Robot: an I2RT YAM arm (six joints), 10 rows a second.
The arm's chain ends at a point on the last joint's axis. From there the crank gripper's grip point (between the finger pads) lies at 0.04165 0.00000 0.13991 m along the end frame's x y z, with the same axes.
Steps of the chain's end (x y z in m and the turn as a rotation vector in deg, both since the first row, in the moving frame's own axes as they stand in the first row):
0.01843 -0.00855 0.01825 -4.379 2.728 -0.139
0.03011 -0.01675 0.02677 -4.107 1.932 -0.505
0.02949 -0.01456 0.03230 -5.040 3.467 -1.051
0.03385 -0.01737 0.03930 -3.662 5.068 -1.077
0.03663 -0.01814 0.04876 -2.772 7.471 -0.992
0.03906 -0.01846 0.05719 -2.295 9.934 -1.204
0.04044 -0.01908 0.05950 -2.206 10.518 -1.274
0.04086 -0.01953 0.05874 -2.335 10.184 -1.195
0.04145 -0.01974 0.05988 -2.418 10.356 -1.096
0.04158 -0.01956 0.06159 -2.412 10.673 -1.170
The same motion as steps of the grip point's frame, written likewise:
0.02505 0.00194 0.01571 -4.379 2.728 -0.139
0.03484 -0.00717 0.02494 -4.107 1.932 -0.505
0.03797 -0.00323 0.02902 -5.040 3.467 -1.051
0.04611 -0.00946 0.03482 -3.662 5.068 -1.077
0.05451 -0.01240 0.04201 -2.772 7.471 -0.992
0.06261 -0.01415 0.04782 -2.295 9.934 -1.204
0.06532 -0.01508 0.04946 -2.206 10.518 -1.274
0.06498 -0.01513 0.04908 -2.335 10.184 -1.195
0.06596 -0.01506 0.05001 -2.418 10.356 -1.096
0.06681 -0.01498 0.05135 -2.412 10.673 -1.170

